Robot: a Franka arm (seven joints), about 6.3 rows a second.
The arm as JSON. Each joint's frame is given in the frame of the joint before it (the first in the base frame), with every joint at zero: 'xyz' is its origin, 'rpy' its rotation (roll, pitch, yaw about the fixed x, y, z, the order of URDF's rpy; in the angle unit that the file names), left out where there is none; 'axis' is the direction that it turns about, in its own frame. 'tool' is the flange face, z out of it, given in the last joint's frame.
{
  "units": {
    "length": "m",
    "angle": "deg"
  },
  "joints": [
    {
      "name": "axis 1",
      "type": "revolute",
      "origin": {
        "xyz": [
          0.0,
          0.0,
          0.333
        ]
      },
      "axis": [
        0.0,
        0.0,
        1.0
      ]
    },
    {
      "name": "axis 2",
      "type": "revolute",
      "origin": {
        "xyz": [
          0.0,
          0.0,
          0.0
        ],
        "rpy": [
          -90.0,
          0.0,
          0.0
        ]
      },
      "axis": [
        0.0,
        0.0,
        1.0
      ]
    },
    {
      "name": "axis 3",
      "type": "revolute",
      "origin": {
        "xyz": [
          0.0,
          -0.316,
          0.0
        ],
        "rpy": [
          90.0,
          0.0,
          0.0
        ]
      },
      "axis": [
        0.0,
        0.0,
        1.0
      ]
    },
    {
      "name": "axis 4",
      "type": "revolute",
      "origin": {
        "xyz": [
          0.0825,
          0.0,
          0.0
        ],
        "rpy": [
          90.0,
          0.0,
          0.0
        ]
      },
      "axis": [
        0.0,
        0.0,
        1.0
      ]
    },
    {
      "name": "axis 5",
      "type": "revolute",
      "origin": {
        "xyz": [
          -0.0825,
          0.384,
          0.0
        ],
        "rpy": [
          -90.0,
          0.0,
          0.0
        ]
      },
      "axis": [
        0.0,
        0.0,
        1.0
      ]
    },
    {
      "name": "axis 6",
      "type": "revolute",
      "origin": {
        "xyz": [
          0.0,
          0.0,
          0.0
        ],
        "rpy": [
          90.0,
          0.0,
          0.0
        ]
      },
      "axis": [
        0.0,
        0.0,
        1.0
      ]
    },
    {
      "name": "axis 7",
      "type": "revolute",
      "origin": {
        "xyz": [
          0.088,
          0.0,
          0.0
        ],
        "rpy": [
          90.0,
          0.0,
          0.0
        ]
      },
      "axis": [
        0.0,
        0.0,
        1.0
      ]
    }
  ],
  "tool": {
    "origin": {
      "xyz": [
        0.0,
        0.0,
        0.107
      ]
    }
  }
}
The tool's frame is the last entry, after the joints.
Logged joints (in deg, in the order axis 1, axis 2, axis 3, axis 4, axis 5, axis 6, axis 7), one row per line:
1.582, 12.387, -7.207, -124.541, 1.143, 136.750, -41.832
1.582, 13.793, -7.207, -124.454, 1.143, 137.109, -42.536
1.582, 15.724, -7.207, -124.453, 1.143, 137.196, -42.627
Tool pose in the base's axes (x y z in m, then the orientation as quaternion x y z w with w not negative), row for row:
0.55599, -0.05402, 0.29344, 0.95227, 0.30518, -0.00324, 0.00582
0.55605, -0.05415, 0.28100, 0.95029, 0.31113, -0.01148, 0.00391
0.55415, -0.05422, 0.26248, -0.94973, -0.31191, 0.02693, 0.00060
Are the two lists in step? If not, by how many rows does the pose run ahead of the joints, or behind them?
They are in step.
